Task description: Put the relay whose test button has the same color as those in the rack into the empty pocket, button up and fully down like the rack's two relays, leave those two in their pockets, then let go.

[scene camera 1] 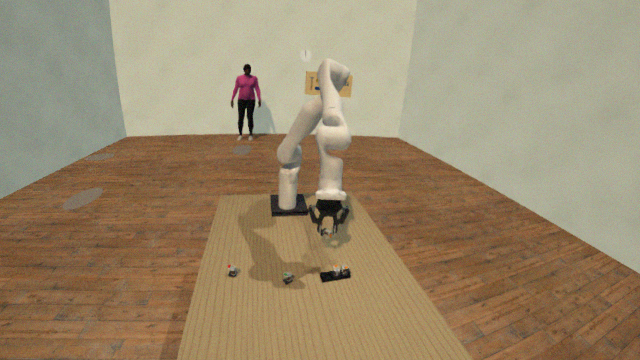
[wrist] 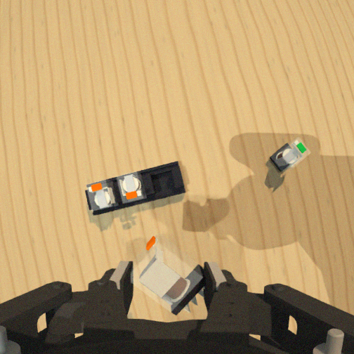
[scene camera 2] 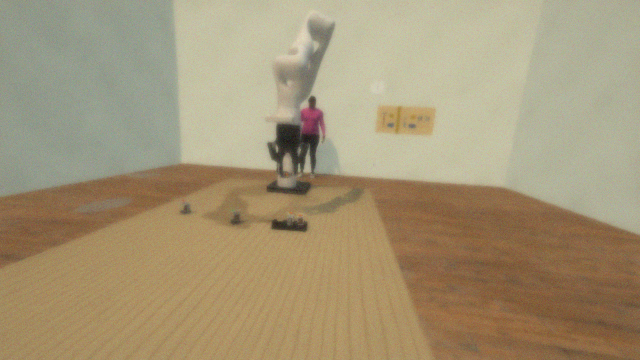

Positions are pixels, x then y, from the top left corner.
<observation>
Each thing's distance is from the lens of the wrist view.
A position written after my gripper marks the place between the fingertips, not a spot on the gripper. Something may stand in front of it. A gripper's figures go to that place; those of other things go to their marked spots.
my gripper [wrist: 168, 277]: 17 cm
orange-button relay [wrist: 164, 272]: 16 cm
green-button relay [wrist: 291, 153]: 30 cm
orange-button relay [wrist: 131, 188]: 27 cm
</observation>
